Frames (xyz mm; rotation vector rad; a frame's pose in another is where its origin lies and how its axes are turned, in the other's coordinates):
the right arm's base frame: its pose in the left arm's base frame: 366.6 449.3 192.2 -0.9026 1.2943 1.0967
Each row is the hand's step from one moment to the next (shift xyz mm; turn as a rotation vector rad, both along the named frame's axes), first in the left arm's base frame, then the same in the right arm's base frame.
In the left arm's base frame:
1: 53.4 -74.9 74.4 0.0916 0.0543 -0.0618
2: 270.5 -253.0 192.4 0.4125 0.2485 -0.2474
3: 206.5 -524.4 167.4 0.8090 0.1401 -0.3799
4: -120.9 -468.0 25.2 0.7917 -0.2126 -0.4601
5: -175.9 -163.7 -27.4 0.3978 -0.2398 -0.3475
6: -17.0 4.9 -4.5 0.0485 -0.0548 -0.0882
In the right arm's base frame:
1: -84.7 -65.6 -50.2 0.0630 -0.0783 0.0711
2: -231.8 -312.7 -150.5 0.2537 -0.3490 0.3270
3: -234.1 -325.3 -430.2 0.3545 -0.7689 0.3188
4: -71.2 -6.3 -478.7 0.3958 -0.8521 -0.0312
5: 17.4 123.5 -207.2 0.2996 -0.4723 -0.1540
6: 5.8 17.3 -0.4 0.0792 -0.0678 -0.0476

